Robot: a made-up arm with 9 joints. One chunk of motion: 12 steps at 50 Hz.
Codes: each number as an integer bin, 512 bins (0 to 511) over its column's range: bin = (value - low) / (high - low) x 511, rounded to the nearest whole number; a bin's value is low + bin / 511 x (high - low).
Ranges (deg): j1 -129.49..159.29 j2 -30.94..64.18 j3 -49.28..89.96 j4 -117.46..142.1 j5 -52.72..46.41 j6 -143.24..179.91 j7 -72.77..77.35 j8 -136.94..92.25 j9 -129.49..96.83
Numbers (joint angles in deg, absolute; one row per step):
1: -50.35 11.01 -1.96 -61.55 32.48 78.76 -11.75 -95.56 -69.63
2: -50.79 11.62 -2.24 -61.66 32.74 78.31 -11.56 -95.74 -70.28
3: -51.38 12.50 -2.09 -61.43 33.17 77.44 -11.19 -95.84 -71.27
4: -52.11 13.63 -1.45 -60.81 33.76 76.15 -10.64 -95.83 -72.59
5: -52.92 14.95 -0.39 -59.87 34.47 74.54 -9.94 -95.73 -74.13
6: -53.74 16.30 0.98 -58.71 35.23 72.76 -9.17 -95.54 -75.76
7: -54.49 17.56 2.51 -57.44 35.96 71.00 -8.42 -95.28 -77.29
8: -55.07 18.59 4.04 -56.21 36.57 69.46 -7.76 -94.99 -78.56
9: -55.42 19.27 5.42 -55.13 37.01 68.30 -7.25 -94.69 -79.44
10: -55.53 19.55 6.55 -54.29 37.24 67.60 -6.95 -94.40 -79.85
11: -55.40 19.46 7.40 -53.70 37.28 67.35 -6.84 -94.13 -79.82
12: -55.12 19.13 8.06 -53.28 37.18 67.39 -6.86 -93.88 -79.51
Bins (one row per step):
1: 140 225 174 110 439 351 208 92 135
2: 139 229 173 110 441 350 208 92 134
3: 138 233 173 110 443 349 210 92 131
4: 137 239 176 112 446 347 211 92 128
5: 135 247 179 113 449 344 214 92 125
6: 134 254 184 116 453 342 216 92 121
7: 133 261 190 118 457 339 219 93 118
8: 132 266 196 121 460 336 221 94 115
9: 131 270 201 123 463 335 223 94 113
10: 131 271 205 124 464 333 224 95 112
11: 131 271 208 126 464 333 224 95 112
12: 132 269 210 126 463 333 224 96 113

